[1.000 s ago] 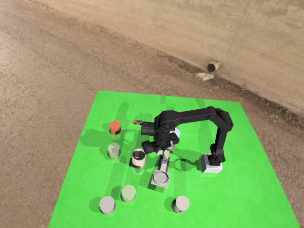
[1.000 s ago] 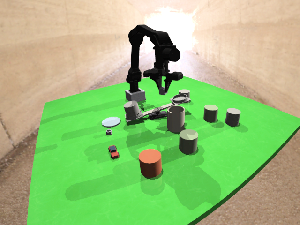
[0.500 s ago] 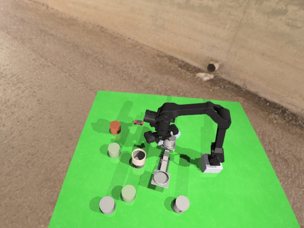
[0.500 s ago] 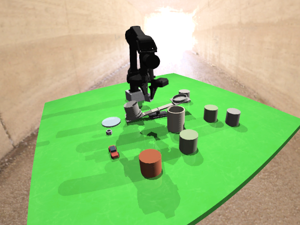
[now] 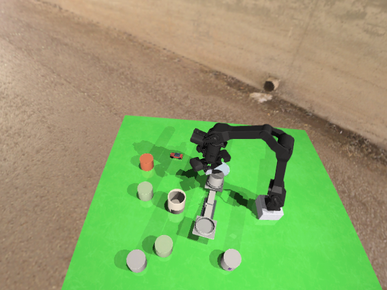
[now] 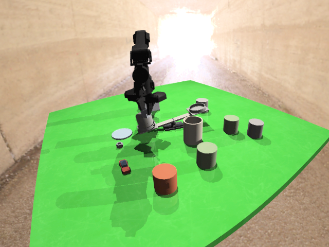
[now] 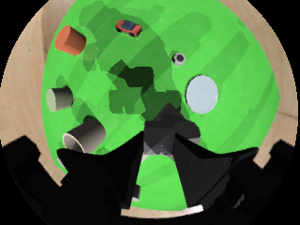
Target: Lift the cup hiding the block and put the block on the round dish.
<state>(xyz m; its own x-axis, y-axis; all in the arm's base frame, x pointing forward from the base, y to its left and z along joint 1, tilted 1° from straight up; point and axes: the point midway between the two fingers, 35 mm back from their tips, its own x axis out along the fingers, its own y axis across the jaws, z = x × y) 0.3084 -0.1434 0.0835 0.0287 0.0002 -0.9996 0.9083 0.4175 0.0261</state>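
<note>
Now: the pale blue round dish 10 cm to the right of my gripper tip, 10 cm below it and 9 cm behind it. Round my gripper tip: balance (14 cm to the left, 7 cm below, 1 cm behind); then nut (14 cm to the right, 10 cm below, 1 cm ahead); then toy car (17 cm to the right, 16 cm ahead, 9 cm below).
</note>
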